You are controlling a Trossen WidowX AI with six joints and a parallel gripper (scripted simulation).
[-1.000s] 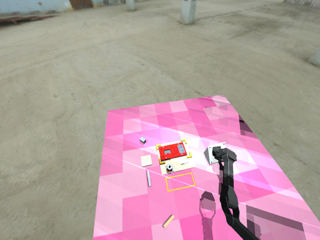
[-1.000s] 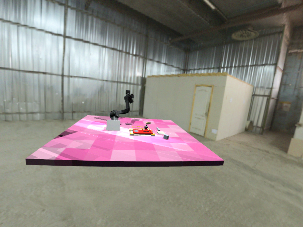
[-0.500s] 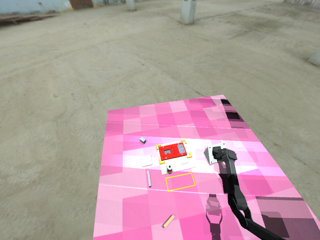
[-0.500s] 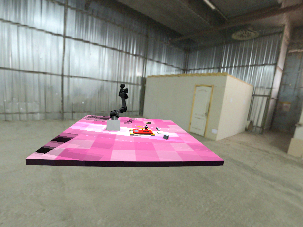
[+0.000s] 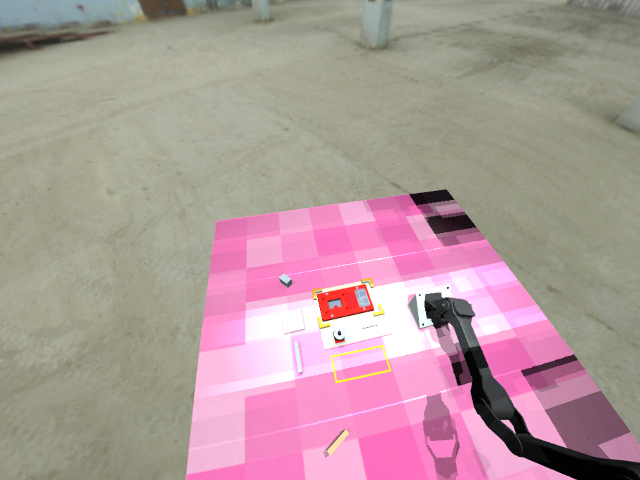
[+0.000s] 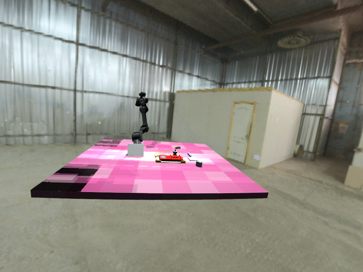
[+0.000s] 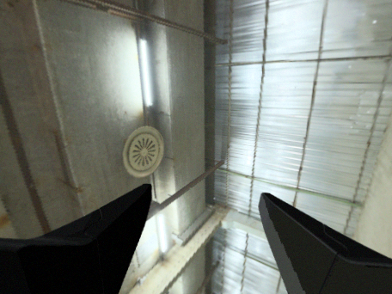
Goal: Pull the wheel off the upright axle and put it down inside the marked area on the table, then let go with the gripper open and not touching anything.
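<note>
Now: gripper tip 44 cm short of the wheel, 58 cm to the left of it and 52 cm above it. Also, from my gripper tip: tan stick (50 cm ahead, 29 cm to the right, 54 cm below); then dark upright axle (44 cm ahead, 58 cm to the right, 52 cm below); then white square (59 cm ahead, 66 cm to the right, 55 cm below).
</note>
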